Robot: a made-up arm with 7 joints.
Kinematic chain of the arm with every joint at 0, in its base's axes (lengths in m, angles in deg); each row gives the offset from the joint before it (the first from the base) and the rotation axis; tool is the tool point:
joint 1: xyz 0 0.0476 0 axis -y
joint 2: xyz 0 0.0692 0 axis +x
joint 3: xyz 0 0 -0.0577 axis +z
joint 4: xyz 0 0 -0.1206 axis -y
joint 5: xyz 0 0 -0.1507 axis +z
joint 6: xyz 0 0 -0.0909 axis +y
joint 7: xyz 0 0 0 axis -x
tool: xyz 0 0 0
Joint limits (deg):
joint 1: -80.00..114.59
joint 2: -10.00..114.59
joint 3: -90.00..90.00
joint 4: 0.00..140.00
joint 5: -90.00..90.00
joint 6: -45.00..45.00
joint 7: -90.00..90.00
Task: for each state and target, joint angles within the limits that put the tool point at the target. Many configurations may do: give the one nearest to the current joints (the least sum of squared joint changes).
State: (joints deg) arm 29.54 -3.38 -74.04 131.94 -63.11 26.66 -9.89
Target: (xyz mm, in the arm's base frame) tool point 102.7 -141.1 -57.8
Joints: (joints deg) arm 36.78 -10.00 -78.55 96.51 -63.11 26.66 -9.89
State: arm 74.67 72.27 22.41 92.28 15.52 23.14 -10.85
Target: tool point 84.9 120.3 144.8
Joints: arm 60.89 71.28 -0.82 136.00 15.52 23.14 -10.85
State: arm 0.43 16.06 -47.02 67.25 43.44 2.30 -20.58
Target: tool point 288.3 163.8 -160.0
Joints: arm 21.30 34.09 -26.14 76.05 43.44 2.30 -20.58
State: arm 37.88 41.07 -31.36 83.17 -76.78 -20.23 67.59
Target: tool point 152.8 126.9 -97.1
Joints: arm 17.36 86.86 -49.64 131.67 -76.78 -20.23 67.59
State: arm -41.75 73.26 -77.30 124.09 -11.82 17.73 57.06
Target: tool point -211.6 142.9 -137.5
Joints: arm -56.98 71.22 -90.00 107.42 -11.82 17.73 57.06
